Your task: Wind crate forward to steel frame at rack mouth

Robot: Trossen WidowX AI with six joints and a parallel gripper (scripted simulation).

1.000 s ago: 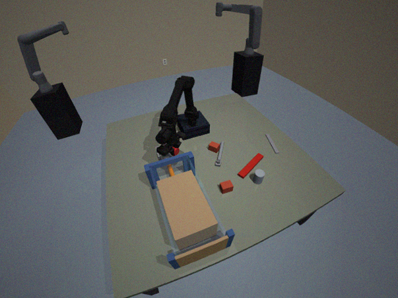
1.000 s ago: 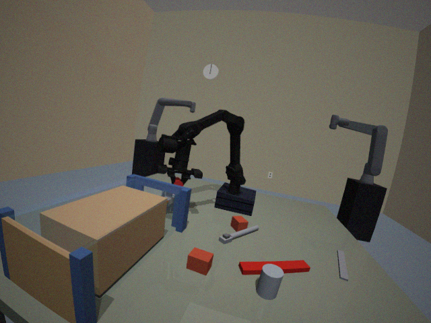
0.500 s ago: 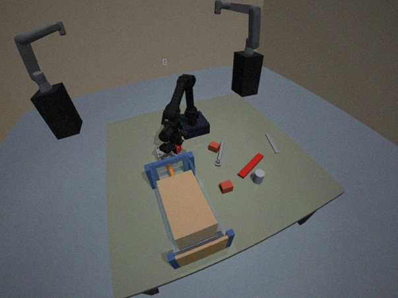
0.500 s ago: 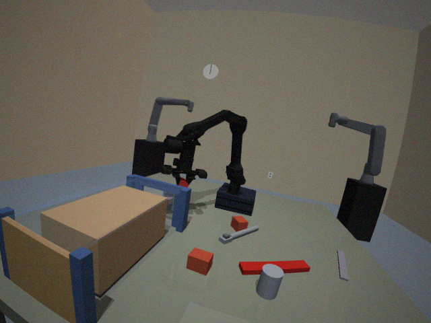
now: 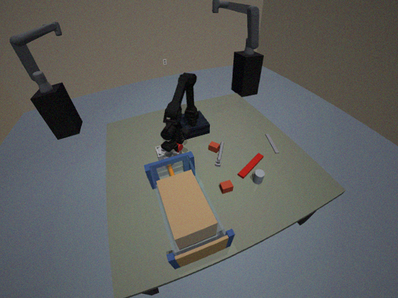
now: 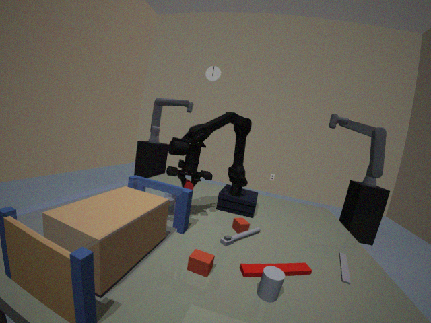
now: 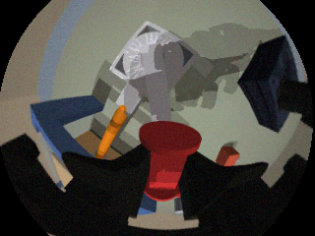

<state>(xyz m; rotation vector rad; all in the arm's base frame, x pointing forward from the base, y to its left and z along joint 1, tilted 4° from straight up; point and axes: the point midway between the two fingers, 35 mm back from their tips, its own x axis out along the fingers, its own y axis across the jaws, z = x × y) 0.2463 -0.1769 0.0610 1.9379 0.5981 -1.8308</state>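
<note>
Now: gripper tip 80 mm to the left of the hand winch, 80 mm past it and 80 mm above it. The rest, counted from my gripper tip: red knob: 20 mm above; then winch handle: 30 mm to the right, 20 mm behind, 10 mm below; then red bar: 400 mm to the left, 190 mm ahead, 110 mm below.
</note>
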